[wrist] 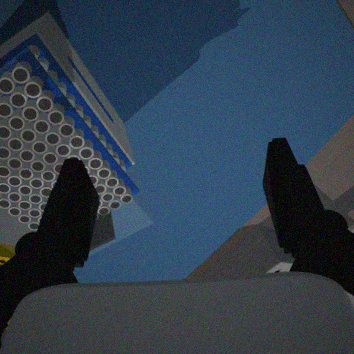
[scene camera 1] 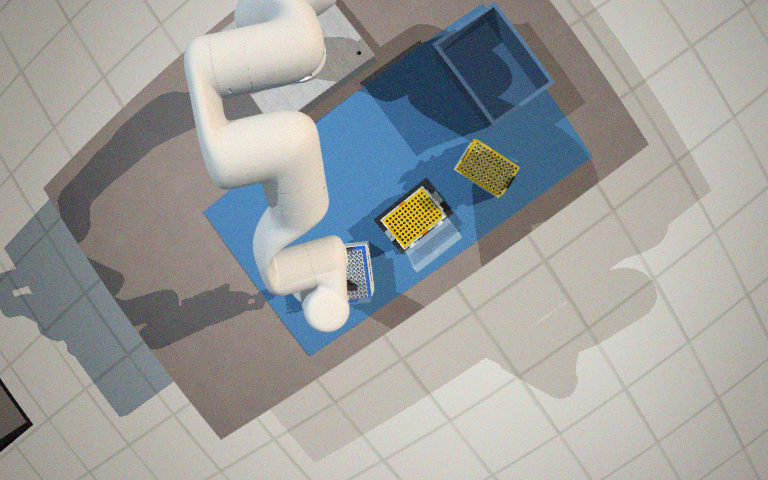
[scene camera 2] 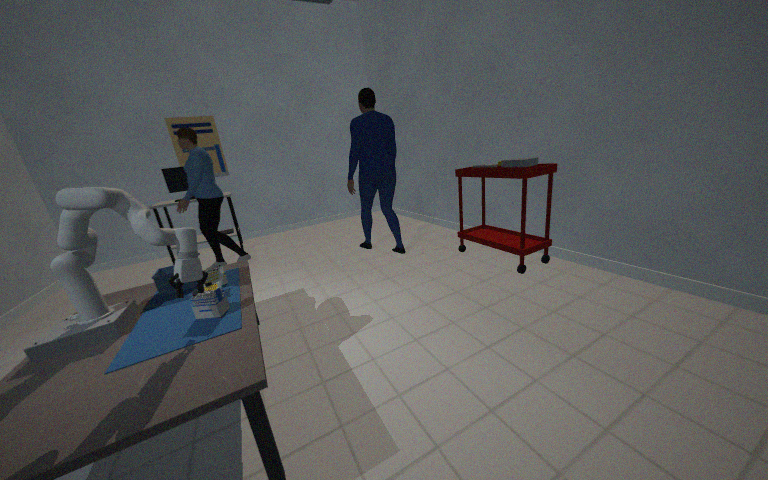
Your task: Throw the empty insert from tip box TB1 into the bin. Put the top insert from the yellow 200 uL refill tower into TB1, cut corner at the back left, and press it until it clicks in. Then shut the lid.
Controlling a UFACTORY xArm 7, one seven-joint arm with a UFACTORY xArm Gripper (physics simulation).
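TB1 stands mid-mat with its clear lid open. A yellow insert with dark round holes sits in it; no tips show in the holes. The yellow refill tower stands between TB1 and the bin, with a yellow insert on top. The blue-walled bin is at the mat's far end; no insert shows in the visible part. My gripper is open and empty beside the blue-and-white tower, with one finger over that tower's edge. The scene camera 1 view mostly hides it under the arm.
The blue-and-white tower holds rows of pale tubes, left of TB1. A bit of yellow shows at the wrist view's lower left. A red cart and two people are away from the table.
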